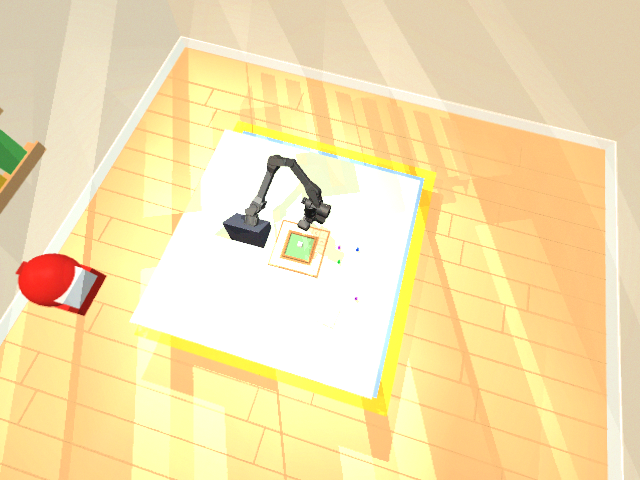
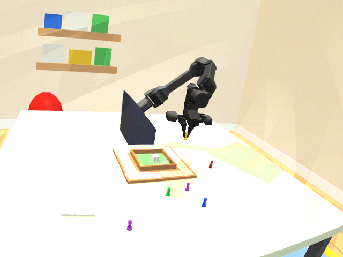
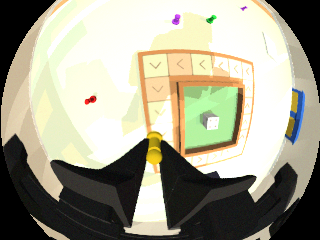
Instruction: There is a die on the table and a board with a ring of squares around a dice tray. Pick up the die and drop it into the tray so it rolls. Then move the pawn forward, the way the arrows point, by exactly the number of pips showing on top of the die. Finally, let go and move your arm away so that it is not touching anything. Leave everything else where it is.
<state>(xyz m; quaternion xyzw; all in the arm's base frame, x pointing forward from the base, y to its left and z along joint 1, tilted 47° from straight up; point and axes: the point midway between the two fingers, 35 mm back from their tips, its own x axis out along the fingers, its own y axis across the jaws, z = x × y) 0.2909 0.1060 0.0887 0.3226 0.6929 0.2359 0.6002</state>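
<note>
My gripper tip is now 2 cm past the white die, 11 cm to the left of it and 11 cm above it. Round my gripper tip: green dice tray (2 cm behind, 12 cm to the right, 13 cm below); then yellow pawn (1 cm above); then red pawn (3 cm ahead, 14 cm to the left, 12 cm below).
</note>
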